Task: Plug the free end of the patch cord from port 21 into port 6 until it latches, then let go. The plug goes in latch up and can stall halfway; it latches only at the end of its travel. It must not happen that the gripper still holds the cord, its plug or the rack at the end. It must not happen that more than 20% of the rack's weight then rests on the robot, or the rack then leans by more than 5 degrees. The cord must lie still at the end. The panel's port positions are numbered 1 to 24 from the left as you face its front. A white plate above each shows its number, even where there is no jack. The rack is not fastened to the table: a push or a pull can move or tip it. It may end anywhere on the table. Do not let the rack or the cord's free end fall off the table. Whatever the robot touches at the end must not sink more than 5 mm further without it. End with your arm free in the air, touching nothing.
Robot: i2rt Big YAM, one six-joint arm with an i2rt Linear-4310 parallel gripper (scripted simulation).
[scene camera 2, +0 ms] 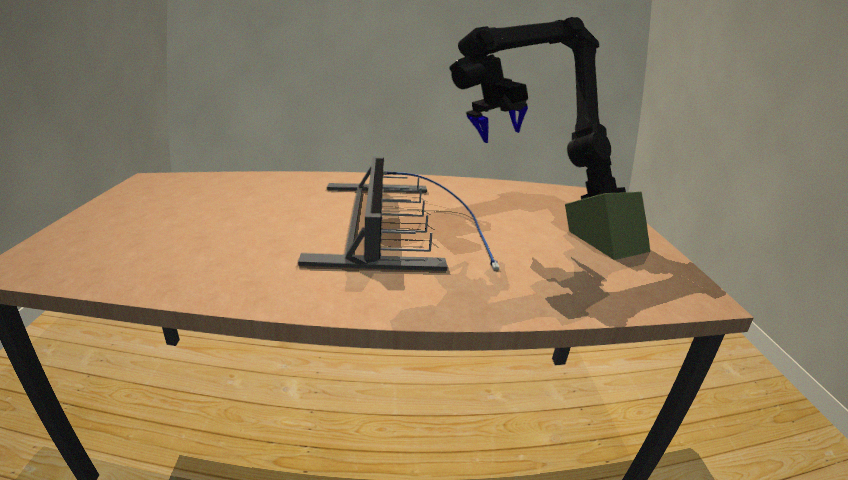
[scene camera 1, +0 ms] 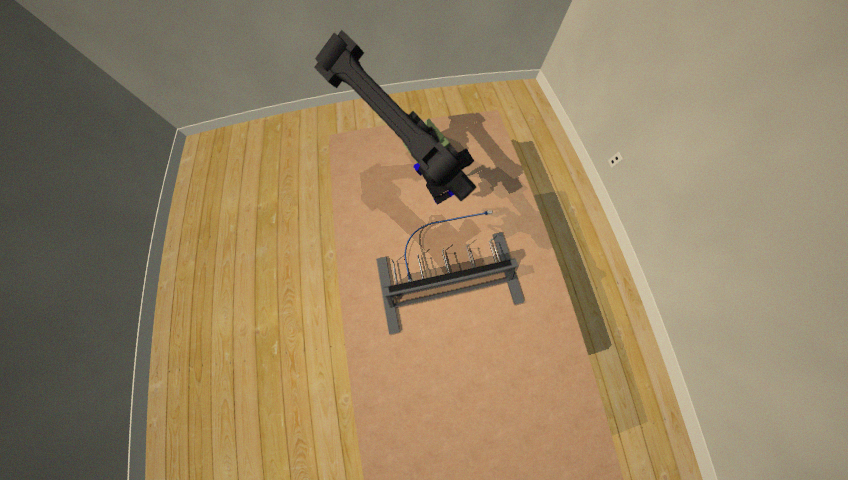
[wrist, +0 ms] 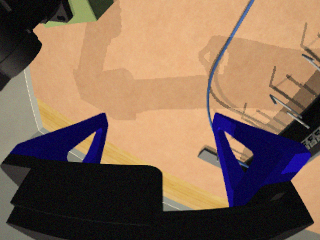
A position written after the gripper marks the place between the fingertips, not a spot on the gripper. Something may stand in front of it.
In view: the gripper (scene camera 2: 502, 137).
The gripper is seen too in the wrist view (wrist: 160, 118).
